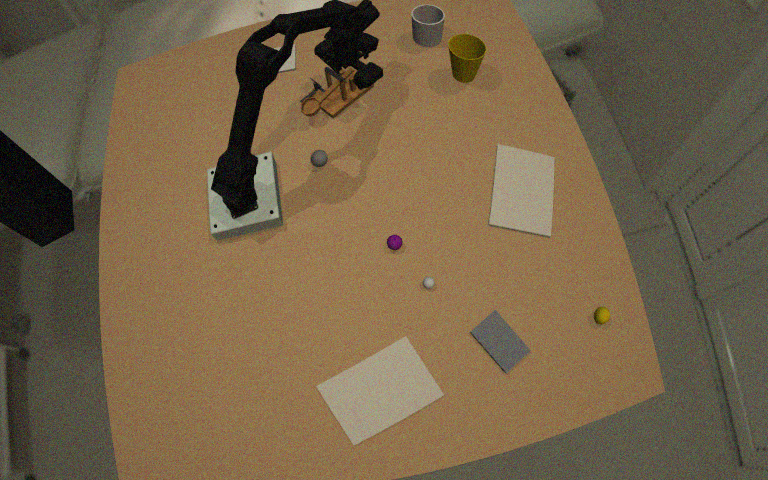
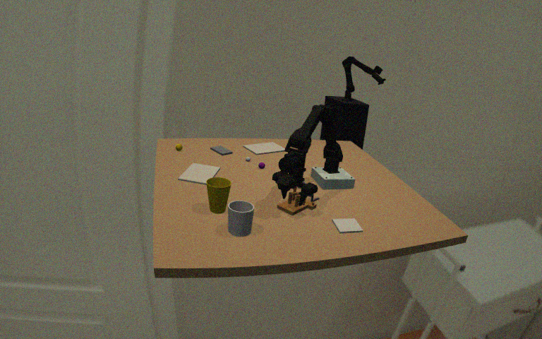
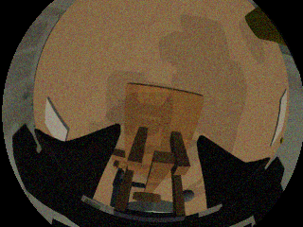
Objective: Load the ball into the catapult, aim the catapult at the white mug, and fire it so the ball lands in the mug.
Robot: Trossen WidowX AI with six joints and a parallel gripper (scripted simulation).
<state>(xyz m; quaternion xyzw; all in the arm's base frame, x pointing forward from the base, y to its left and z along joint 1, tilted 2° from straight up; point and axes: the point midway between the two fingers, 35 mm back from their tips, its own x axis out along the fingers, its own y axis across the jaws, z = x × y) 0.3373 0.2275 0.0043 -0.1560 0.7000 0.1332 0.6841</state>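
Now: the purple ball 60 mm behind my gripper tip, 430 mm to the right of it and 20 mm below it. Also, from my gripper tip: grey ball (140 mm behind, 180 mm to the right, 10 mm below); then small white tile (150 mm behind, 200 mm to the left, 30 mm below); then wooden catapult (70 mm behind, 20 mm to the right, 20 mm above).
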